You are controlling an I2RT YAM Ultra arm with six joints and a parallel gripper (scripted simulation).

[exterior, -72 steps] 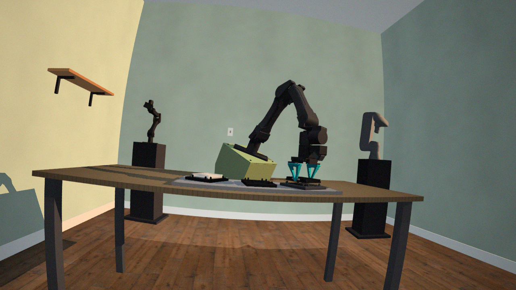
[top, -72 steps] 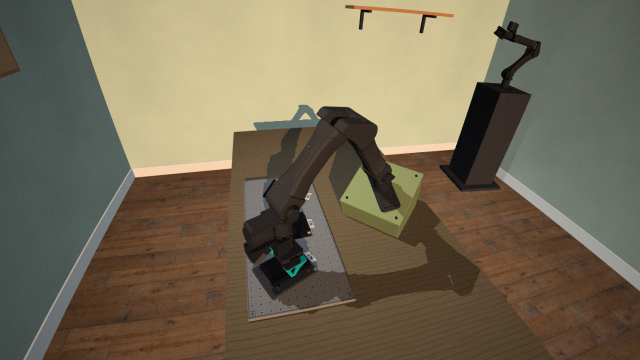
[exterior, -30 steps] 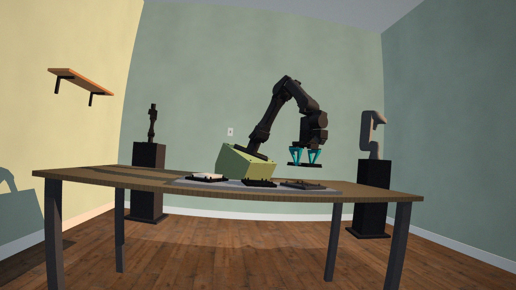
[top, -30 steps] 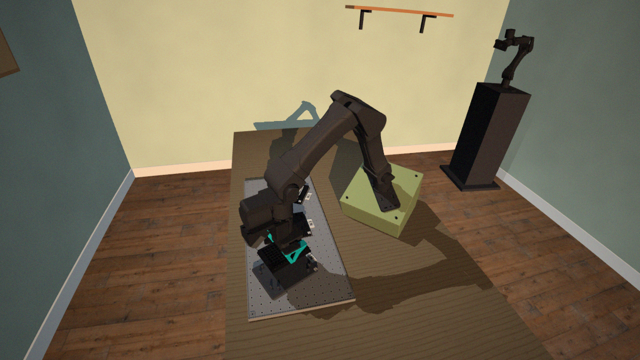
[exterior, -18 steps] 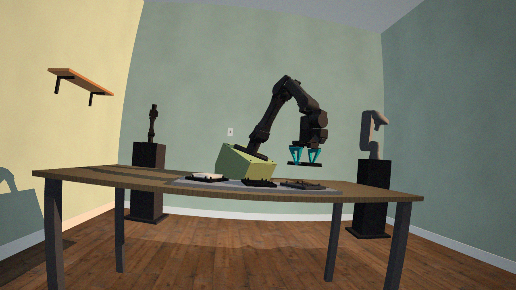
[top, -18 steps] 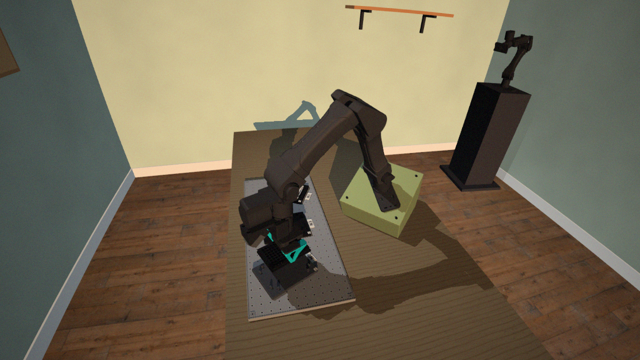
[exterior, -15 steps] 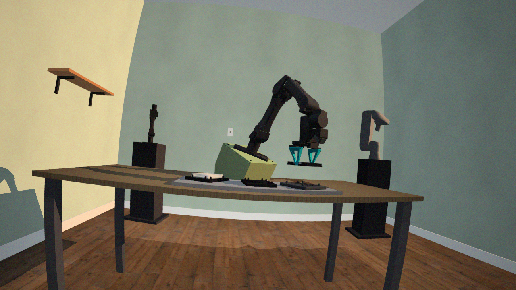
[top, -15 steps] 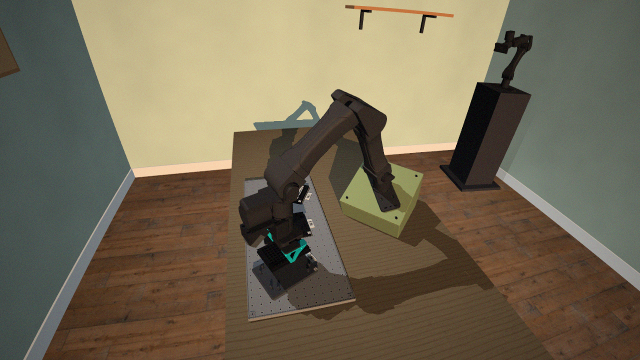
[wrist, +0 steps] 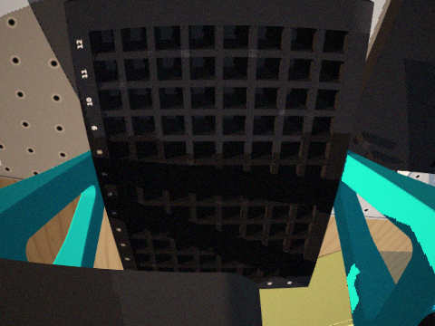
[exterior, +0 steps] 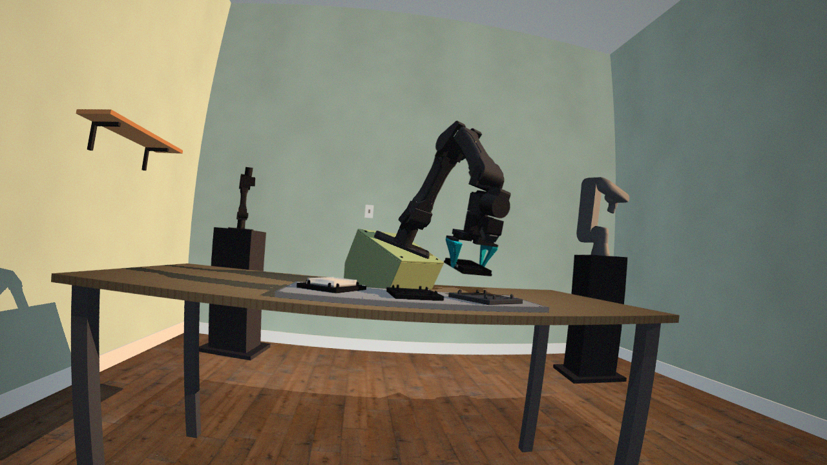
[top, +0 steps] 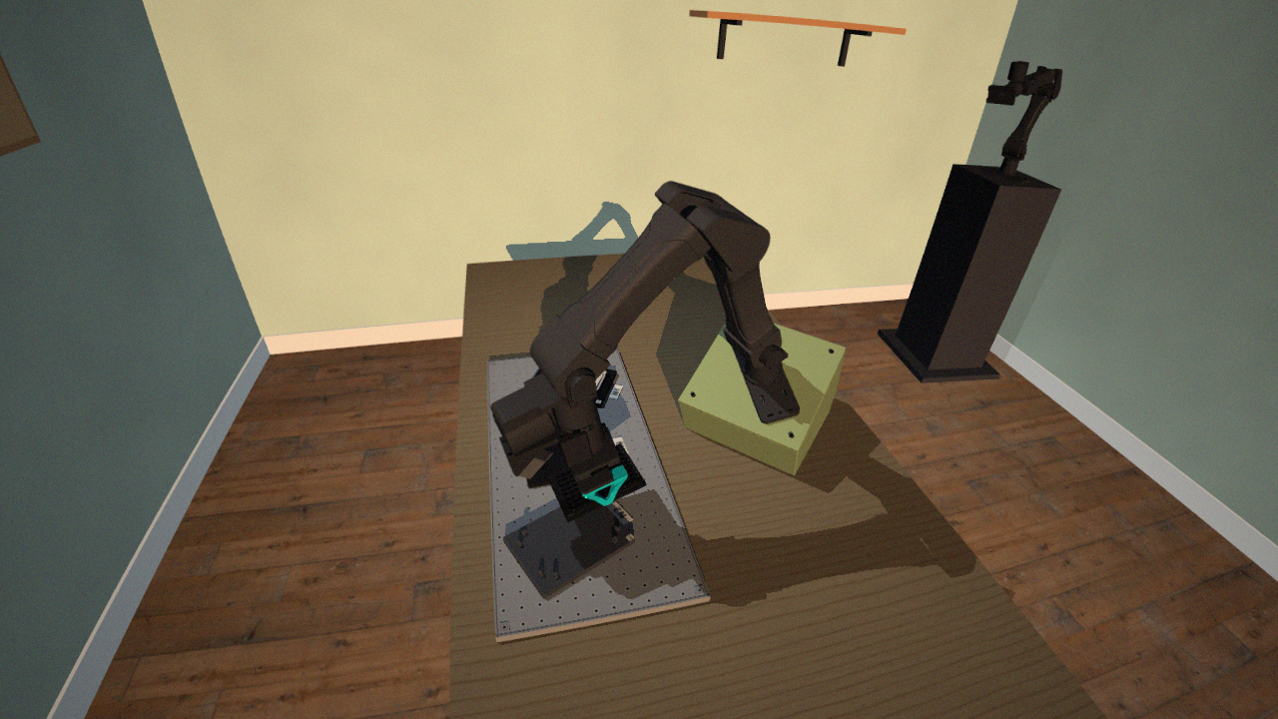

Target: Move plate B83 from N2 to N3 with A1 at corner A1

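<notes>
Right now the N2 label is 90 mm below my hand and 40 mm behind it. Also, from my hand: A1 mark: 80 mm below, 50 mm to the left, 50 mm behind; then black 96-well plate: right at my hand; then white plate: 360 mm to the right, 70 mm below, 30 mm ahead.
</notes>
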